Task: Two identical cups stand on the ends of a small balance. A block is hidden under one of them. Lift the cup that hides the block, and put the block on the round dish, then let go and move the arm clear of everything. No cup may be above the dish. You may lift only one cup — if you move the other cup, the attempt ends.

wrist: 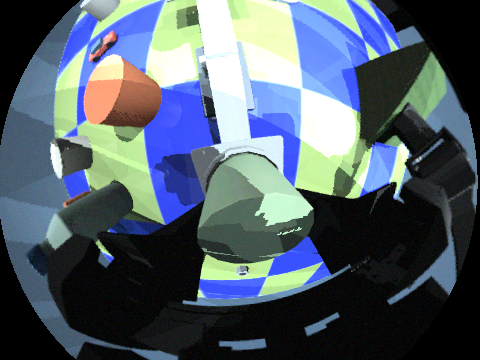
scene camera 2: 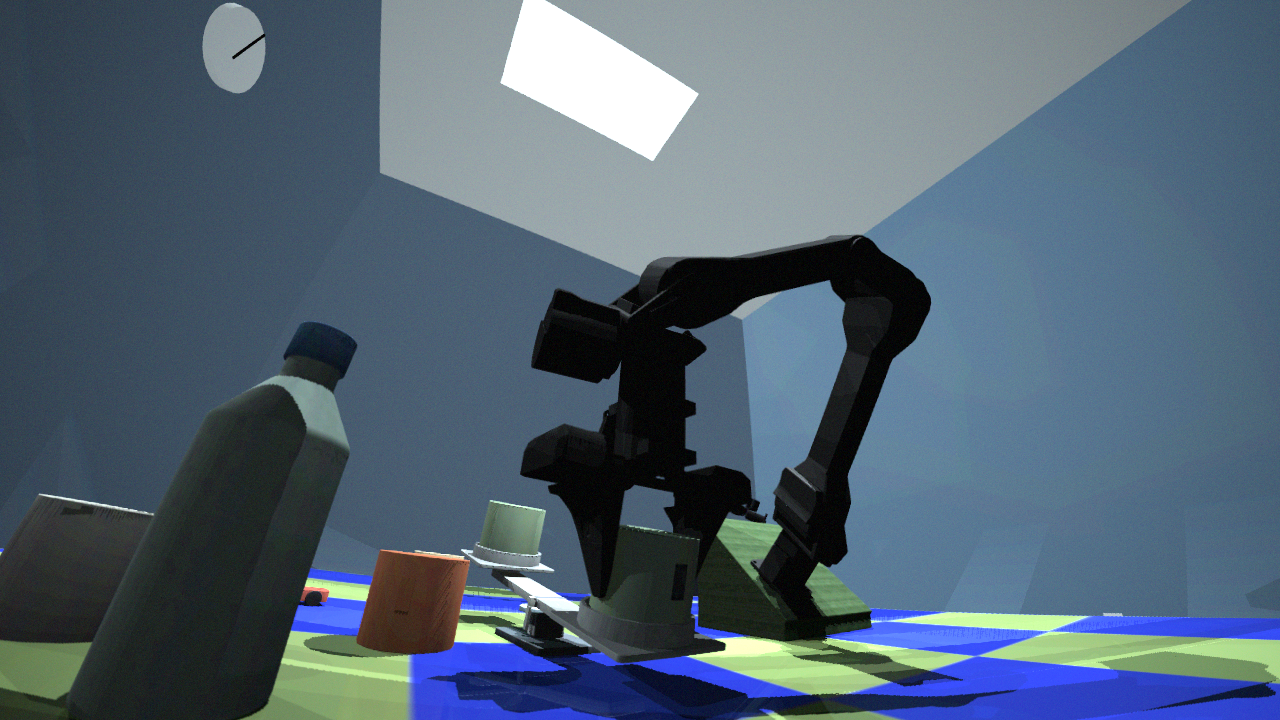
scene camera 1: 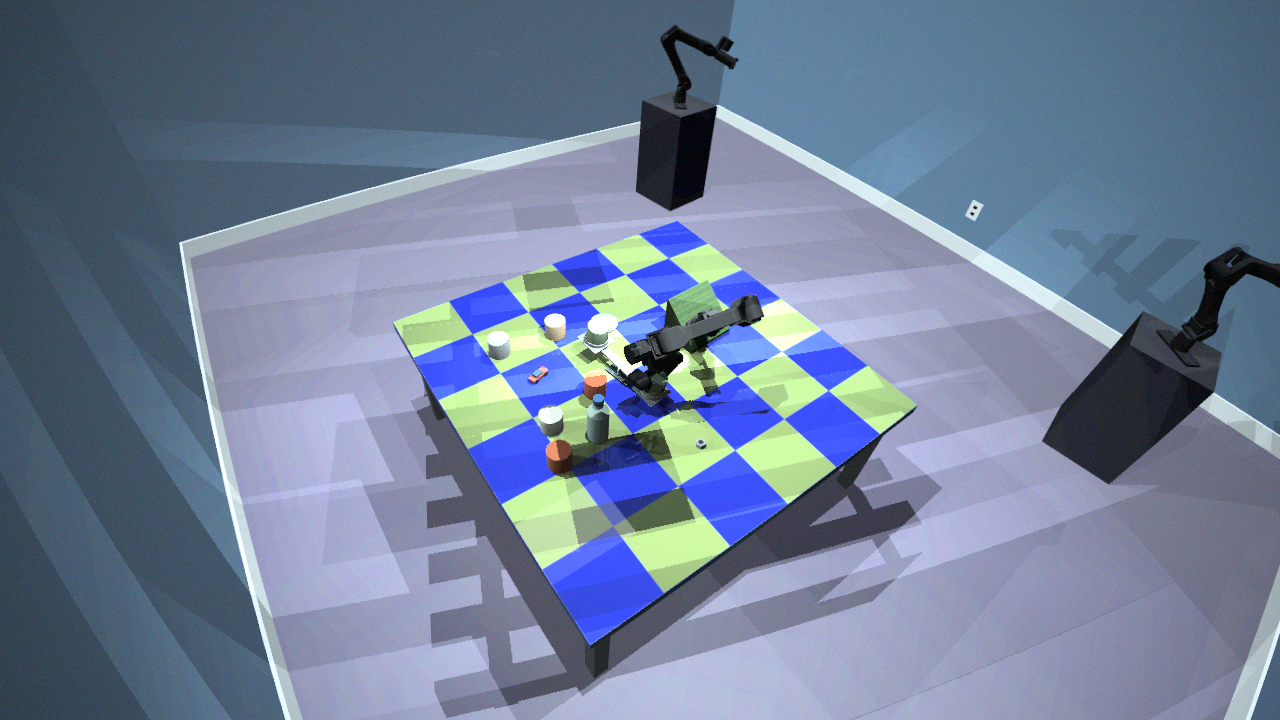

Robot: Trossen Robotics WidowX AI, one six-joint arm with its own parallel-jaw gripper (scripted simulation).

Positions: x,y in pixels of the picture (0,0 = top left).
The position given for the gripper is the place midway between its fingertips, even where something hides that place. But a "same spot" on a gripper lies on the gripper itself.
Scene:
gripper: wrist; scene camera 2; scene camera 1 654,386
bottle: wrist; scene camera 2; scene camera 1 597,413
same spot on bottle: [wrist: 98,212] = [scene camera 2: 319,541]
same spot on gripper: [wrist: 345,231] = [scene camera 2: 681,513]

